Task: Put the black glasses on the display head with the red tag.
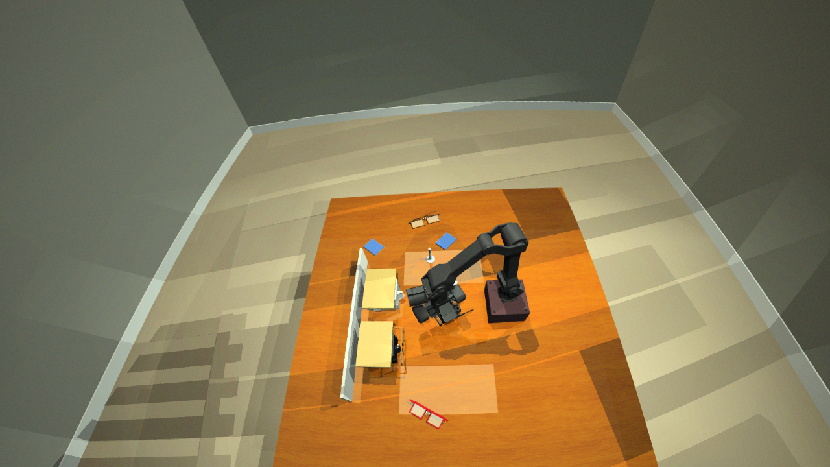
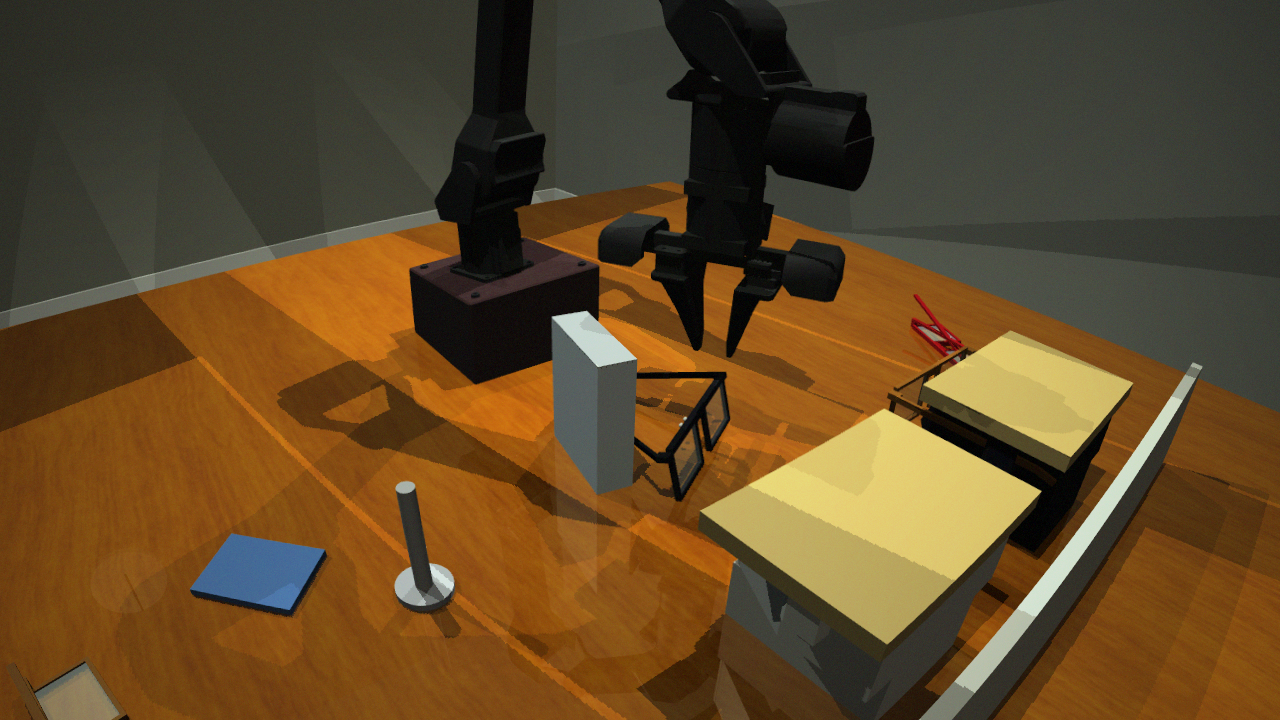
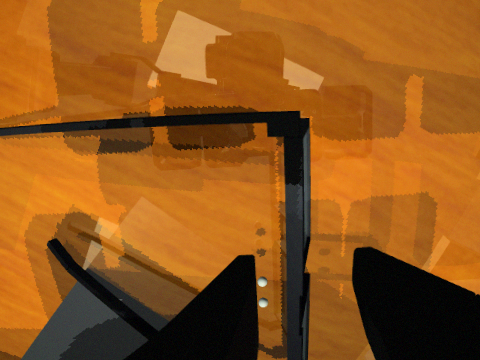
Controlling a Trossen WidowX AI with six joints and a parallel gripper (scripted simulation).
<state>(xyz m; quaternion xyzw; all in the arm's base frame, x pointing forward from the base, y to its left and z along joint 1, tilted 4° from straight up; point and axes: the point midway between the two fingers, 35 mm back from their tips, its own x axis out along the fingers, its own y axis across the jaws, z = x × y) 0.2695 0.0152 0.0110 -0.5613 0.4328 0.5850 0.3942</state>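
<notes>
Now: gripper tip 28 cm to the left of the grey post, 5 cm above it and 2 cm past it. Also, from my gripper tip: dark head: 22 cm ahead, 9 cm to the left, 2 cm below; then white block: 10 cm to the right, 4 cm behind, 2 cm below; then pale head: 18 cm ahead, 13 cm to the right, 2 cm below.
</notes>
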